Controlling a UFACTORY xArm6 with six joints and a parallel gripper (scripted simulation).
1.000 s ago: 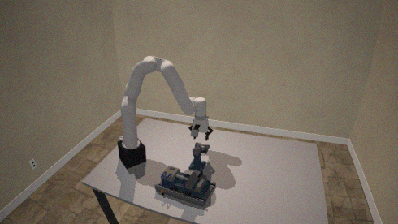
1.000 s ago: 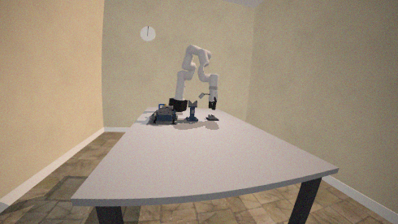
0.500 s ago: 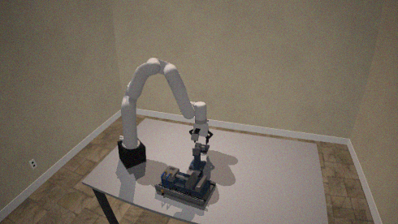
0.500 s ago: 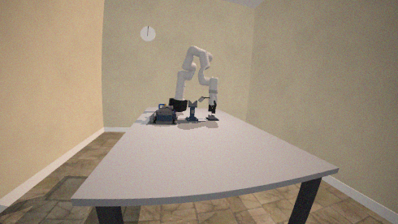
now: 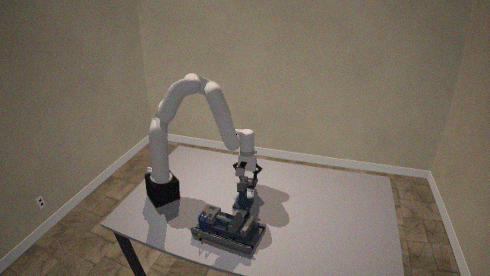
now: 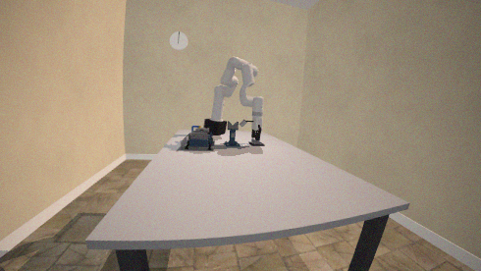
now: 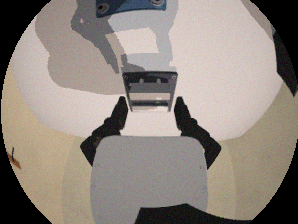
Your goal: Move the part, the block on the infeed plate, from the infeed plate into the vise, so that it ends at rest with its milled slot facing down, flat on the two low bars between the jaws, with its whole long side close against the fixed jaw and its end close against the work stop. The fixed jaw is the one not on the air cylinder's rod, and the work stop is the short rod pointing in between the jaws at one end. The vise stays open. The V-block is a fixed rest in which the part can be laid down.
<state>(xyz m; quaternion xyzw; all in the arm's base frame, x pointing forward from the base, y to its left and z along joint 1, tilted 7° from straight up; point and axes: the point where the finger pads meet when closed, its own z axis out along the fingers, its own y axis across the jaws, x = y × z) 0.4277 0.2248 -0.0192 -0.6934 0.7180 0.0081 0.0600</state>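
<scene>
Now: hand 2 cm above the part. Also, from my hand: vise 39 cm to the right, 1 cm below; dark infeed plate 1 cm to the left, 5 cm below.
</scene>
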